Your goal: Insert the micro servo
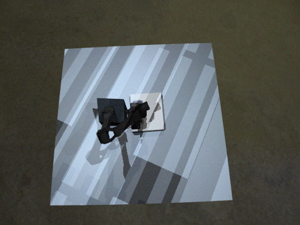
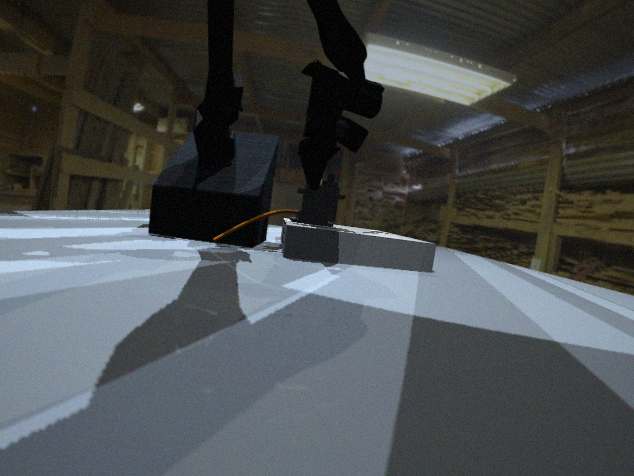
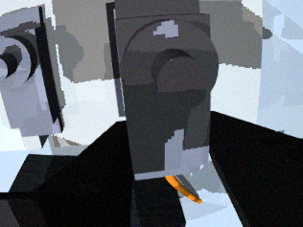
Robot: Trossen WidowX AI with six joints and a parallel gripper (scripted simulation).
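Now: the white deck 120 mm ahead of my gripper tip, 70 mm to the left of it and 80 mm below it.
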